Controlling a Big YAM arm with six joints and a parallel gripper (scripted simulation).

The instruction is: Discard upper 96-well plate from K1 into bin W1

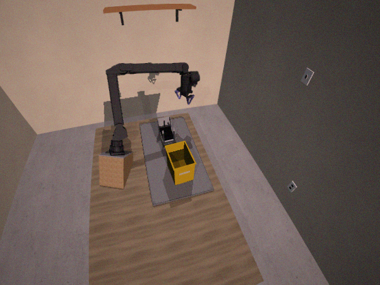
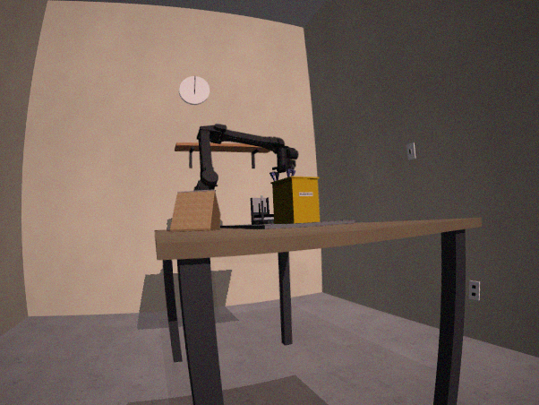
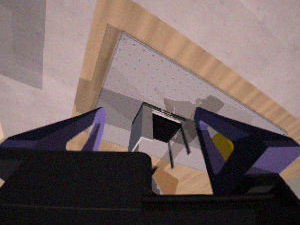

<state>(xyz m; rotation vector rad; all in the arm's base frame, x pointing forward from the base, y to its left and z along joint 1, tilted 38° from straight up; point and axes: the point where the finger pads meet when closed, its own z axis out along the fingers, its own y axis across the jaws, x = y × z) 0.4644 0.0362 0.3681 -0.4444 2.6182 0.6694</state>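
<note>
Now: the black 96-well plate 18 cm below my hand, 17 cm behind it and 10 cm to the right of it. From my hand the other things lie so: yellow plastics bin W1: 43 cm to the right, 17 cm behind, 14 cm below.
</note>
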